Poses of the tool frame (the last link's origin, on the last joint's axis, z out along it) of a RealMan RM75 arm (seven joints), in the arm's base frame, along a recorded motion.
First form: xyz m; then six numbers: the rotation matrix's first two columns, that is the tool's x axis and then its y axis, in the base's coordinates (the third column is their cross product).
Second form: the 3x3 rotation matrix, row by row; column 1 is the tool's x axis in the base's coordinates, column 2 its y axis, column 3 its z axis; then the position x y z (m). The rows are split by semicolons. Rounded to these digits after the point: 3 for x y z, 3 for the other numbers.
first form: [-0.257 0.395 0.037 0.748 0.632 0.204 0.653 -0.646 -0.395]
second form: 0.748 0.653 -0.118; 0.632 -0.646 0.429; 0.204 -0.395 -0.896; -0.257 0.395 0.037
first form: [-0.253 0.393 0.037 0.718 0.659 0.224 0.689 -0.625 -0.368]
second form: 0.718 0.689 -0.103; 0.659 -0.625 0.419; 0.224 -0.368 -0.903; -0.253 0.393 0.037
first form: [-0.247 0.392 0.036 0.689 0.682 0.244 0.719 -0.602 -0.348]
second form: 0.689 0.719 -0.090; 0.682 -0.602 0.415; 0.244 -0.348 -0.905; -0.247 0.392 0.036
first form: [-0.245 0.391 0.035 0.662 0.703 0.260 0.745 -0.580 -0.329]
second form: 0.662 0.745 -0.080; 0.703 -0.580 0.411; 0.260 -0.329 -0.908; -0.245 0.391 0.035
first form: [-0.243 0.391 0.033 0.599 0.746 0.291 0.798 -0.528 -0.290]
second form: 0.599 0.798 -0.063; 0.746 -0.528 0.406; 0.291 -0.290 -0.912; -0.243 0.391 0.033
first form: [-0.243 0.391 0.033 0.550 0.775 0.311 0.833 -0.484 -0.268]
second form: 0.550 0.833 -0.057; 0.775 -0.484 0.406; 0.311 -0.268 -0.912; -0.243 0.391 0.033
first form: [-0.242 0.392 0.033 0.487 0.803 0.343 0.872 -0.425 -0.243]
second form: 0.487 0.872 -0.049; 0.803 -0.425 0.417; 0.343 -0.243 -0.907; -0.242 0.392 0.033
